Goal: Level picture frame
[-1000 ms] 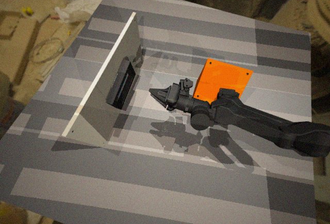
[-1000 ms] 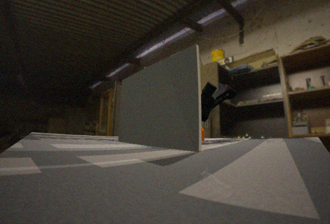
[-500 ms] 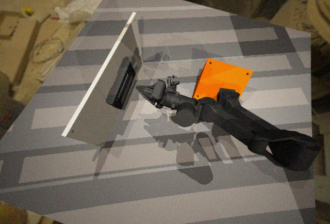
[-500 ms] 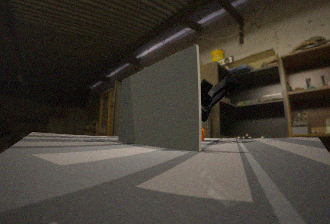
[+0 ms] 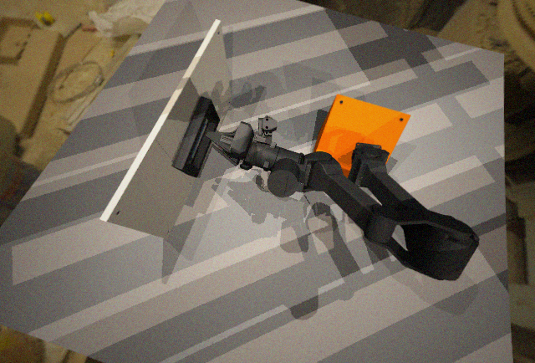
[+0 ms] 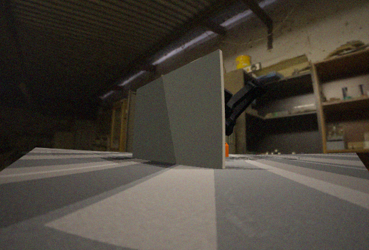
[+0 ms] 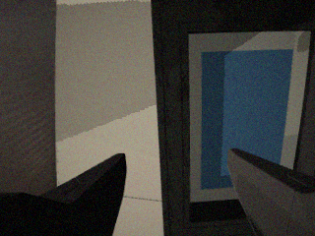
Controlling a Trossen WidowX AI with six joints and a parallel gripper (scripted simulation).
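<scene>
The picture frame is 50 mm below my gripper tip, 50 mm ahead of it and 10 mm to the right of it. Round my gripper tip: grey wall panel 60 mm below, 60 mm ahead, 10 mm to the right.
</scene>
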